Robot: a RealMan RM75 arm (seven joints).
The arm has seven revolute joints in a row. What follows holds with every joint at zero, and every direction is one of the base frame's. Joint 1 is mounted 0.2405 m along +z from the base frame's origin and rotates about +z. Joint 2 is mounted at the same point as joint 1 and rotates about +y. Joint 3 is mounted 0.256 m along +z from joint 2 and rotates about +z. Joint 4 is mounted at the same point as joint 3 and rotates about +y. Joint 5 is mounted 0.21 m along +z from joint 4 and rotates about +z. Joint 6 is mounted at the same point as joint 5 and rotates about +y. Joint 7 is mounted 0.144 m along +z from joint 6 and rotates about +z. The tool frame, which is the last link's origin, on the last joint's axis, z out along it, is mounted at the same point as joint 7; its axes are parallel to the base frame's.
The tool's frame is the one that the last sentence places.
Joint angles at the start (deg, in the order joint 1, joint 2, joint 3, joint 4, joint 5, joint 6, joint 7): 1.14 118.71 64.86 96.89 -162.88 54.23 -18.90
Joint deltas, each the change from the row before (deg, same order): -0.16 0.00 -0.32 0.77 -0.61 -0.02 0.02; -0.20 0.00 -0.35 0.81 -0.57 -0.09 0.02; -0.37 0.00 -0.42 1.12 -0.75 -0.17 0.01; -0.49 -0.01 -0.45 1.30 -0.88 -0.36 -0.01; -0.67 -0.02 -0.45 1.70 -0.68 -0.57 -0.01; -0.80 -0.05 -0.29 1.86 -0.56 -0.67 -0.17; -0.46 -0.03 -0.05 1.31 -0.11 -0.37 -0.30; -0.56 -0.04 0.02 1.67 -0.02 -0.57 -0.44
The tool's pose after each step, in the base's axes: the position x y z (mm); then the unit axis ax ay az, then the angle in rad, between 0 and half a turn. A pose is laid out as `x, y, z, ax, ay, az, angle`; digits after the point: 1 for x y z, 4 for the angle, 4 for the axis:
205.3, 266.0, -58.8, -0.9563, 0.2697, -0.1132, 2.4914
202.0, 265.8, -57.8, -0.9583, 0.2631, -0.1111, 2.4844
197.9, 265.4, -56.0, -0.9609, 0.2551, -0.1078, 2.4738
193.3, 265.1, -53.7, -0.9638, 0.2458, -0.1030, 2.4595
186.8, 264.5, -50.4, -0.9671, 0.2366, -0.0933, 2.4428
180.3, 264.1, -46.0, -0.9704, 0.2273, -0.0820, 2.4234
175.4, 264.0, -42.5, -0.9726, 0.2208, -0.0734, 2.4116
168.9, 264.1, -37.8, -0.9753, 0.2123, -0.0611, 2.3956

